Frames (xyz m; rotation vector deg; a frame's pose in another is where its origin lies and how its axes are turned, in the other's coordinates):
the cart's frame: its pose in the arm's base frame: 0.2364 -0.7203 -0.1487 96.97 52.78 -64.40
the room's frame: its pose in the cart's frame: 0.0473 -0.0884 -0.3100 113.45 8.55 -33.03
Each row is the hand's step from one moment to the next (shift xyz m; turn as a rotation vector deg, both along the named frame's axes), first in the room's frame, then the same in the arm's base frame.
Working: the room's frame: its pose in the arm's base frame: 0.2615 -0.3955 -0.1535 -91.34 -1.11 84.32

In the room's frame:
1: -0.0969 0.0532 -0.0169 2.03 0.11 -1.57
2: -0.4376 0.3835 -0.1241 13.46 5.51 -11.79
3: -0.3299 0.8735 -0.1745 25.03 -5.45 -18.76
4: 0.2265 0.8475 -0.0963 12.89 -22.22 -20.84
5: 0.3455 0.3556 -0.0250 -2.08 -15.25 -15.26
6: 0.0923 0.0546 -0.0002 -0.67 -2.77 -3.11
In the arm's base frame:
1: -0.0431 -0.0954 0.0394 1.74 0.16 -1.88
2: -0.2361 -0.5399 0.0821 10.02 -2.47 -15.62
3: -0.4357 -0.7847 -0.3109 24.78 6.14 -18.88
4: -0.3269 -0.4059 -0.7122 32.23 7.42 0.50
5: -0.0790 -0.0182 -0.4898 19.81 -1.71 8.63
6: -0.0040 0.0218 -0.1049 3.78 -0.68 1.74

